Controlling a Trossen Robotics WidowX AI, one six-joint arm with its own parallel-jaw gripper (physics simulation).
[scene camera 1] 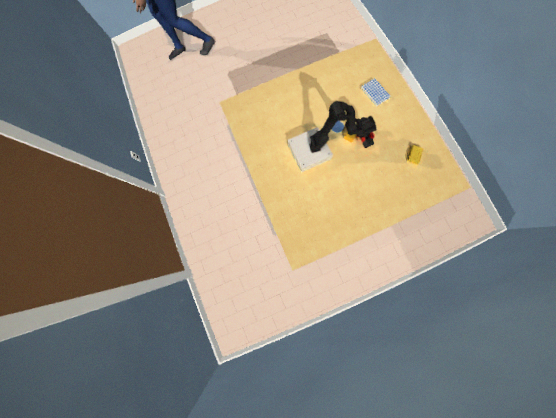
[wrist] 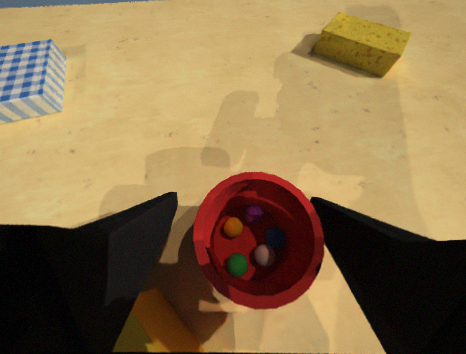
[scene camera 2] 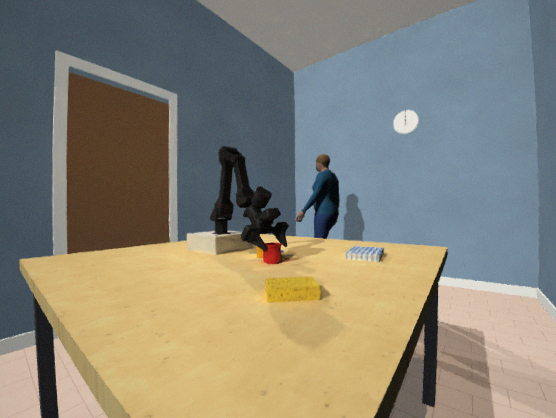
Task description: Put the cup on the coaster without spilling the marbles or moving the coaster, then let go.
Observation:
The pictures show: the gripper, a red cup and an orange block.
The gripper is seen too in the wrist view.

